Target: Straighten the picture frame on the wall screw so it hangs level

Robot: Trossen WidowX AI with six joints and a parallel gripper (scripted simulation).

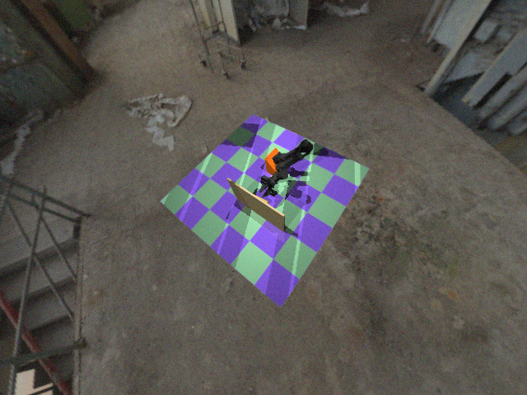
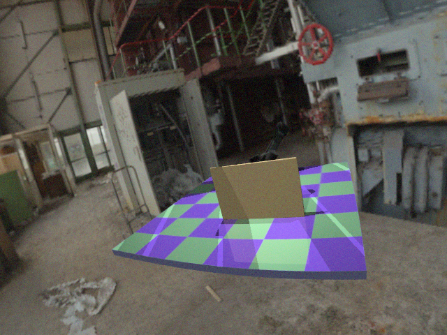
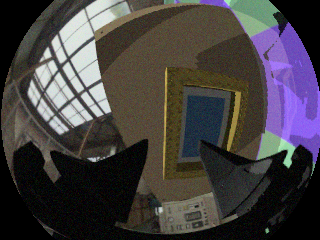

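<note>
Now: the picture frame 5 cm ahead of my gripper tip, 3 cm to the left of it and 5 cm below it. From my gripper tip the other things lie so: tan wall board: 6 cm ahead, 1 cm to the left, 6 cm below.
</note>
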